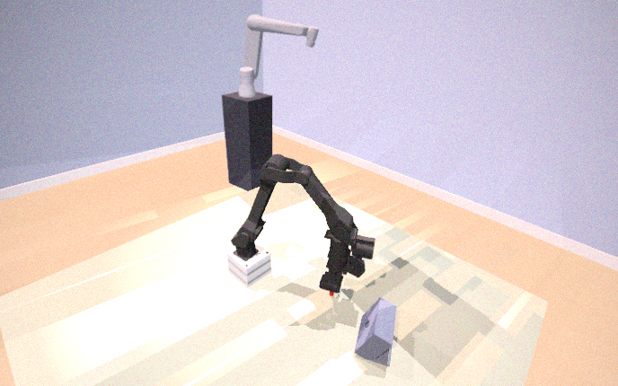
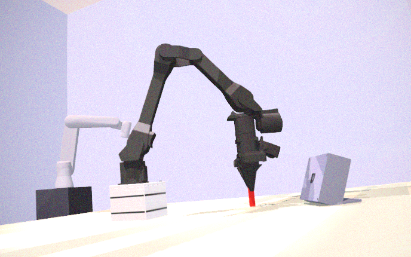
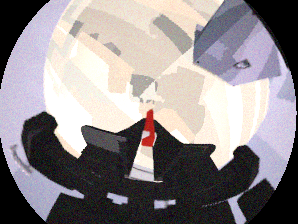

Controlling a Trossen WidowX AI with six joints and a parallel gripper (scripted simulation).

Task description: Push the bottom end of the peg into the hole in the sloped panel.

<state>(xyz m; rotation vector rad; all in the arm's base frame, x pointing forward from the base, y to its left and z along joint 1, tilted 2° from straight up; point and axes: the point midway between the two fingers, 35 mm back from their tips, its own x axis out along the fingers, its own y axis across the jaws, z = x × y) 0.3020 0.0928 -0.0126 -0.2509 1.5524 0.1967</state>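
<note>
My gripper tip is 18 cm short of the grey sloped panel, 8 cm to the left of it and 1 cm below it. Also, from my gripper tip: red peg (2 cm above).
</note>
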